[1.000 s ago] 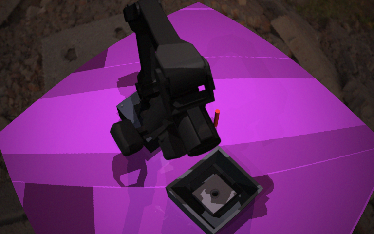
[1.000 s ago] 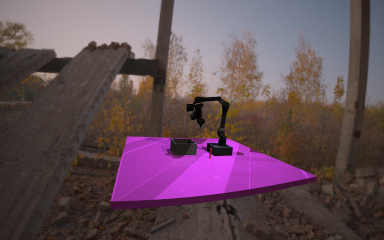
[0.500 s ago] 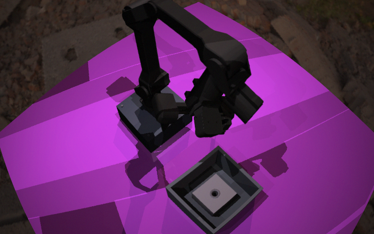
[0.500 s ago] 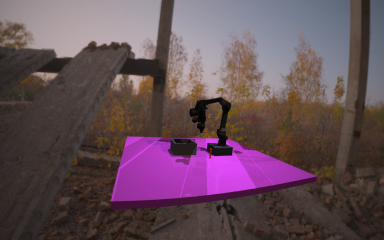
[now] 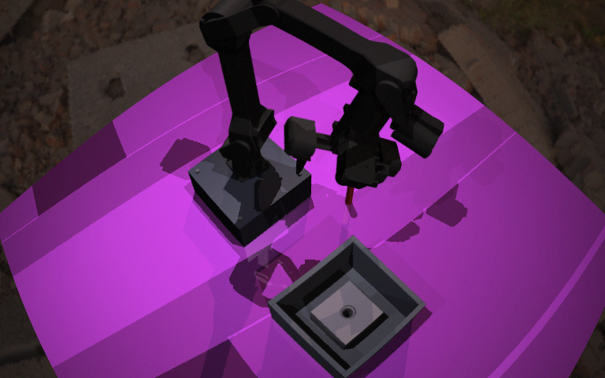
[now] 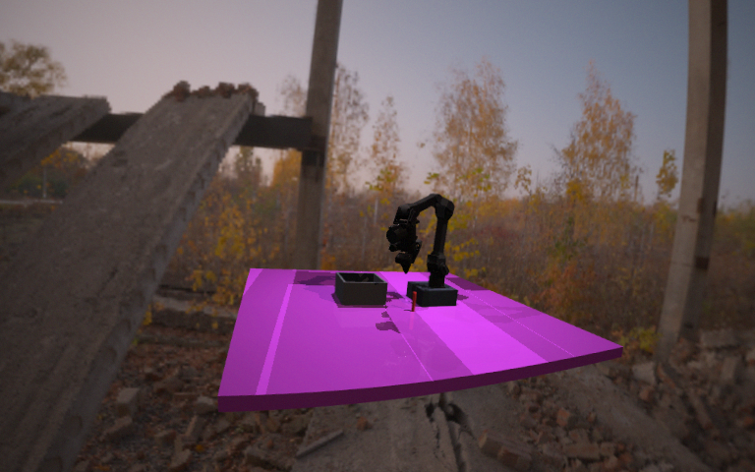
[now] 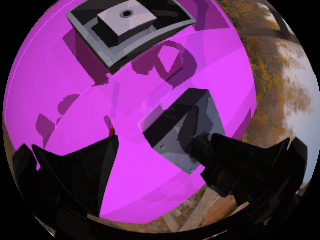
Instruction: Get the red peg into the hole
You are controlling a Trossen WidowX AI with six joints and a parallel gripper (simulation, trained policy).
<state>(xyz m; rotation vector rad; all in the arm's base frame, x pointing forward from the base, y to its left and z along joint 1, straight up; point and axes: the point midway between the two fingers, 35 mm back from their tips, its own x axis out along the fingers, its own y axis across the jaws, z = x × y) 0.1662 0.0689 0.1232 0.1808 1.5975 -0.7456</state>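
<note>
My gripper tip is 12 cm above the red peg, 8 cm to the right of it and 1 cm past it. From my gripper tip the other things lie so: grey plate (19 cm ahead, 12 cm below, 9 cm to the right); then dark box (19 cm ahead, 14 cm below, 9 cm to the right).
</note>
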